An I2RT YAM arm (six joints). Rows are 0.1 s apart.
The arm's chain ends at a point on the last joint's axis. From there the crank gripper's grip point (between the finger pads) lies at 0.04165 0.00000 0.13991 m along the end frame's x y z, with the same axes.
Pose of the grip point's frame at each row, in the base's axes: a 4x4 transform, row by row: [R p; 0 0 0 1], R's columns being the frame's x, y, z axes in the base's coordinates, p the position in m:
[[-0.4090, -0.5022, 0.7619, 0.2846], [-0.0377, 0.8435, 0.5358, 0.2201], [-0.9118, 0.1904, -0.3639, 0.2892], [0, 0, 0, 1]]
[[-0.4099, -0.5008, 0.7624, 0.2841], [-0.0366, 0.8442, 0.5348, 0.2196], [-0.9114, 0.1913, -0.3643, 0.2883], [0, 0, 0, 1]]
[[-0.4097, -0.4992, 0.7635, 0.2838], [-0.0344, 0.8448, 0.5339, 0.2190], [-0.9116, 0.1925, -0.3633, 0.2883], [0, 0, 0, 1]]
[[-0.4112, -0.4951, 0.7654, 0.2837], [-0.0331, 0.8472, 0.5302, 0.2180], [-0.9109, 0.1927, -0.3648, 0.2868], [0, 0, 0, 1]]
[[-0.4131, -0.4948, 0.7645, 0.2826], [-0.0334, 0.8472, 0.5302, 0.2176], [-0.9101, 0.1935, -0.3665, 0.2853], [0, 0, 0, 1]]
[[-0.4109, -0.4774, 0.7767, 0.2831], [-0.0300, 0.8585, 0.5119, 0.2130], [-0.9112, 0.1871, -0.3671, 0.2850], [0, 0, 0, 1]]
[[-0.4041, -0.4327, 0.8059, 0.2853], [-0.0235, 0.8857, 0.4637, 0.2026], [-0.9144, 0.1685, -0.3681, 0.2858], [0, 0, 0, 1]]
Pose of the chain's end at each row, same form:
[[-0.4090, -0.5022, 0.7619, 0.1950], [-0.0377, 0.8435, 0.5358, 0.1467], [-0.9118, 0.1904, -0.3639, 0.3781], [0, 0, 0, 1]]
[[-0.4099, -0.5008, 0.7624, 0.1945], [-0.0366, 0.8442, 0.5348, 0.1463], [-0.9114, 0.1913, -0.3643, 0.3772], [0, 0, 0, 1]]
[[-0.4097, -0.4992, 0.7635, 0.1940], [-0.0344, 0.8448, 0.5339, 0.1457], [-0.9116, 0.1925, -0.3633, 0.3771], [0, 0, 0, 1]]
[[-0.4112, -0.4951, 0.7654, 0.1937], [-0.0331, 0.8472, 0.5302, 0.1452], [-0.9109, 0.1927, -0.3648, 0.3758], [0, 0, 0, 1]]
[[-0.4131, -0.4948, 0.7645, 0.1928], [-0.0334, 0.8472, 0.5302, 0.1448], [-0.9101, 0.1935, -0.3665, 0.3745], [0, 0, 0, 1]]
[[-0.4109, -0.4774, 0.7767, 0.1915], [-0.0300, 0.8585, 0.5119, 0.1426], [-0.9112, 0.1871, -0.3671, 0.3743], [0, 0, 0, 1]]
[[-0.4041, -0.4327, 0.8059, 0.1894], [-0.0235, 0.8857, 0.4637, 0.1387], [-0.9144, 0.1685, -0.3681, 0.3754], [0, 0, 0, 1]]

